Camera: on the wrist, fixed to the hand. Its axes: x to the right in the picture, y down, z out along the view.
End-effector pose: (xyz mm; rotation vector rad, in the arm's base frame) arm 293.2 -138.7 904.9 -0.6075 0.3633 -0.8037
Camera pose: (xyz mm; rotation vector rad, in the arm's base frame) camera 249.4 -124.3 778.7 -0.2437 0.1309 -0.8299
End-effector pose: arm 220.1 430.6 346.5 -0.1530 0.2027 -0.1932
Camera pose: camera 177.9 482.6 230.0 0.2529 0.0966 -0.2277
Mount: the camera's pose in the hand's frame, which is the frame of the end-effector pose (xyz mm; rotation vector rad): -29.7 62.9 -115.0 0.4150 -0.0628 -0.0016
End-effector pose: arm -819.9 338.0 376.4 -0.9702 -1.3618 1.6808
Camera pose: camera -709.5 349.5 300.6 -0.6801 -0.9914 1.9057
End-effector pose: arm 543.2 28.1 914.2 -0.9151 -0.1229 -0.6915
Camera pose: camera 536.4 -19.0 788.5 -0.5380 -0.3110 -0.6089
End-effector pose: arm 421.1 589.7 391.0 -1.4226 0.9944 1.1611
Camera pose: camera 371.8 466.4 411.5 -1.0501 1.1136 0.9250
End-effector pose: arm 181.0 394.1 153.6 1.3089 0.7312 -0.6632
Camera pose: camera 200.6 517.6 202.8 1.6563 0.5596 -0.8852
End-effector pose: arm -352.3 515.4 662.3 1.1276 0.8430 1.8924
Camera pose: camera -464.4 441.5 657.4 1.4215 1.2369 1.7134
